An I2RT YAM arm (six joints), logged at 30 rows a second.
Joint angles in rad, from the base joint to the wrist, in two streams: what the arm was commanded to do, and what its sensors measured. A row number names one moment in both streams.
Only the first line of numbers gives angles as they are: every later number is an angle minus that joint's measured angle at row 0.
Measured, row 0:
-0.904 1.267 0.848 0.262 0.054 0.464
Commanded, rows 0 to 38:
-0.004 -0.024 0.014 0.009 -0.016 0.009
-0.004 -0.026 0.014 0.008 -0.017 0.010
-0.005 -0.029 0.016 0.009 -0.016 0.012
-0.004 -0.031 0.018 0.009 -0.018 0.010
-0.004 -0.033 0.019 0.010 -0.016 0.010
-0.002 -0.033 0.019 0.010 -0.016 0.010
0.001 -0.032 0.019 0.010 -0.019 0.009
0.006 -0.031 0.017 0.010 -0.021 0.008
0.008 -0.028 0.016 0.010 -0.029 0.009
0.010 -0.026 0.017 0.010 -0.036 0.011
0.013 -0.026 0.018 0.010 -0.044 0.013
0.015 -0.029 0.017 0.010 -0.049 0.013
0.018 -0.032 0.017 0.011 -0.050 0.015
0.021 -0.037 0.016 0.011 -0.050 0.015
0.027 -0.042 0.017 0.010 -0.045 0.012
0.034 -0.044 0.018 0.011 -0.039 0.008
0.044 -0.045 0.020 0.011 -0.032 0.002
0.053 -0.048 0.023 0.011 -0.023 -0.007
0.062 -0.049 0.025 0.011 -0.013 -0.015
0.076 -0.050 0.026 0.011 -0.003 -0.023
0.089 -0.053 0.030 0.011 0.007 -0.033
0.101 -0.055 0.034 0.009 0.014 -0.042
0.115 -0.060 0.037 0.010 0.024 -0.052
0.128 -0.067 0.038 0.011 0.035 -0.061
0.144 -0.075 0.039 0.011 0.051 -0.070
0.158 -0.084 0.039 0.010 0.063 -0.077
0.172 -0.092 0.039 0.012 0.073 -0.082
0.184 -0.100 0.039 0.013 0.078 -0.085
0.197 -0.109 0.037 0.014 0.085 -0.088
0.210 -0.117 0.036 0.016 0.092 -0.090
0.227 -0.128 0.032 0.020 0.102 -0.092
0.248 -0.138 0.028 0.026 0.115 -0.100
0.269 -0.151 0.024 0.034 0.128 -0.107
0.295 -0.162 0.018 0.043 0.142 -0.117
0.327 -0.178 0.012 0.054 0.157 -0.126
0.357 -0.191 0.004 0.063 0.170 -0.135
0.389 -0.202 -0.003 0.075 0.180 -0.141
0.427 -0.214 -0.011 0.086 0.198 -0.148
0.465 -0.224 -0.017 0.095 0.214 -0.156
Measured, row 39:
0.396 -0.187 0.008 0.039 0.147 -0.111
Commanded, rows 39 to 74:
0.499 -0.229 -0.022 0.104 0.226 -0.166
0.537 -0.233 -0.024 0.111 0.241 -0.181
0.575 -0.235 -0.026 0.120 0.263 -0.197
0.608 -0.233 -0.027 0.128 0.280 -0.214
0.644 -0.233 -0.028 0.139 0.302 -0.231
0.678 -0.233 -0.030 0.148 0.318 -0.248
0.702 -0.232 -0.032 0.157 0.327 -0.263
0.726 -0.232 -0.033 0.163 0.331 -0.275
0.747 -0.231 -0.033 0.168 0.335 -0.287
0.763 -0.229 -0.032 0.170 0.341 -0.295
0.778 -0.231 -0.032 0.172 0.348 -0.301
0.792 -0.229 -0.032 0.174 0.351 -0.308
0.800 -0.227 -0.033 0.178 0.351 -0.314
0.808 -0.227 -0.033 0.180 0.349 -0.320
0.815 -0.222 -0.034 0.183 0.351 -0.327
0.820 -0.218 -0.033 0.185 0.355 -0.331
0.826 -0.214 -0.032 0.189 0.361 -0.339
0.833 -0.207 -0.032 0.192 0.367 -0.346
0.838 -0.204 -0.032 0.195 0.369 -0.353
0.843 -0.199 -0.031 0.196 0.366 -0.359
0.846 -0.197 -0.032 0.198 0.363 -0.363
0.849 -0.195 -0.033 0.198 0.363 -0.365
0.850 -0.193 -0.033 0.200 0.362 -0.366
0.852 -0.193 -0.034 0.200 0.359 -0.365
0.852 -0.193 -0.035 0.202 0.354 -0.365
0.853 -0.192 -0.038 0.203 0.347 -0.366
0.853 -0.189 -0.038 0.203 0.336 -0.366
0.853 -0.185 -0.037 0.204 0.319 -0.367
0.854 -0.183 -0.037 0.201 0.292 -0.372
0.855 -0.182 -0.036 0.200 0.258 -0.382
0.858 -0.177 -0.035 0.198 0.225 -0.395
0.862 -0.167 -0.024 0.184 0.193 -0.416
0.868 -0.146 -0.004 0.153 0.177 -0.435
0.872 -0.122 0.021 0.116 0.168 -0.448
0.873 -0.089 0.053 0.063 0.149 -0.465
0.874 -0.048 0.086 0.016 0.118 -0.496
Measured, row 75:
0.865 -0.123 0.016 0.132 0.212 -0.416
